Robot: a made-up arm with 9 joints. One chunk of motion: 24 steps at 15 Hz.
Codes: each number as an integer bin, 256 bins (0 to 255) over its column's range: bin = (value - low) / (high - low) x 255, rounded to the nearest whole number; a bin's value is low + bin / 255 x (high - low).
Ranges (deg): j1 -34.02..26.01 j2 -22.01..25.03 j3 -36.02..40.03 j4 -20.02..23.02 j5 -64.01..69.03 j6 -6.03..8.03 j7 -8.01..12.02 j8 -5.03..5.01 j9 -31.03..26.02
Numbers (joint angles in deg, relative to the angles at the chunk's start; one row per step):
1: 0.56 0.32 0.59 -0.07 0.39 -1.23 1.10 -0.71 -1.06
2: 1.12 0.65 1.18 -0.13 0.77 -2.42 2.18 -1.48 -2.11
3: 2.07 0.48 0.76 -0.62 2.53 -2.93 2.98 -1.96 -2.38
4: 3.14 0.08 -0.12 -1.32 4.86 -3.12 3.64 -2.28 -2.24
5: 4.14 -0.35 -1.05 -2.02 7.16 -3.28 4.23 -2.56 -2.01
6: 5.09 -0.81 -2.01 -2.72 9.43 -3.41 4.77 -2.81 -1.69
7: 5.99 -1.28 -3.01 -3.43 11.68 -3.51 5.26 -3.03 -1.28
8: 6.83 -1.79 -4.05 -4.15 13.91 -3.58 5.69 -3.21 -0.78
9: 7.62 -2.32 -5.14 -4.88 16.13 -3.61 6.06 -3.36 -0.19
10: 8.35 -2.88 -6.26 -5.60 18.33 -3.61 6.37 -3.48 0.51
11: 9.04 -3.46 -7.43 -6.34 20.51 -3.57 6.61 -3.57 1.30
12: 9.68 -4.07 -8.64 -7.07 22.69 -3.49 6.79 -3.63 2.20
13: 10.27 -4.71 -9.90 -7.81 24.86 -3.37 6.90 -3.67 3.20
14: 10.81 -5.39 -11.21 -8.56 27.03 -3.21 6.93 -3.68 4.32
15: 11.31 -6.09 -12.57 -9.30 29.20 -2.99 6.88 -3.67 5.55
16: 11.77 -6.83 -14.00 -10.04 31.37 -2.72 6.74 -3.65 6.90
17: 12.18 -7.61 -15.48 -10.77 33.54 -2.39 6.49 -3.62 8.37
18: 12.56 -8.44 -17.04 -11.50 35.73 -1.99 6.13 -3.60 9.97
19: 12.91 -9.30 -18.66 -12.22 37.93 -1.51 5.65 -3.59 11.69
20: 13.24 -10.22 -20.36 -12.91 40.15 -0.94 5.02 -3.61 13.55
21: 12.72 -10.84 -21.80 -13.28 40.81 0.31 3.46 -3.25 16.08
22: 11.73 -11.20 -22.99 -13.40 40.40 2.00 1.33 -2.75 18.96
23: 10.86 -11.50 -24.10 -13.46 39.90 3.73 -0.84 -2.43 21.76
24: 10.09 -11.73 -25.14 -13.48 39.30 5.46 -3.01 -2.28 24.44
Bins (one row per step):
1: 147 121 123 118 123 87 116 110 134
2: 149 123 125 118 124 65 130 90 129
3: 153 122 123 115 128 56 140 78 128
4: 158 120 120 111 132 53 148 70 129
5: 162 117 117 107 136 50 156 63 130
6: 166 115 114 102 141 48 163 56 131
7: 170 112 111 98 145 46 169 51 133
8: 174 110 107 94 149 44 174 46 135
9: 177 107 104 90 154 44 179 42 138
10: 180 104 100 85 158 44 183 39 141
11: 183 101 96 81 162 45 186 37 145
12: 186 97 92 77 166 46 188 36 149
13: 188 94 88 72 170 48 190 35 153
14: 190 90 83 68 174 51 190 34 158
15: 193 86 79 64 179 55 190 35 164
16: 195 82 74 59 183 60 188 35 170
17: 196 78 69 55 187 66 185 36 176
18: 198 74 64 50 191 73 180 36 183
19: 199 69 58 46 195 82 174 37 191
20: 201 64 53 42 200 92 166 36 199
21: 199 61 48 40 201 115 146 45 211
22: 194 59 44 39 200 146 119 58 223
23: 191 57 40 39 199 177 91 66 236
24: 187 56 36 39 198 208 64 70 248

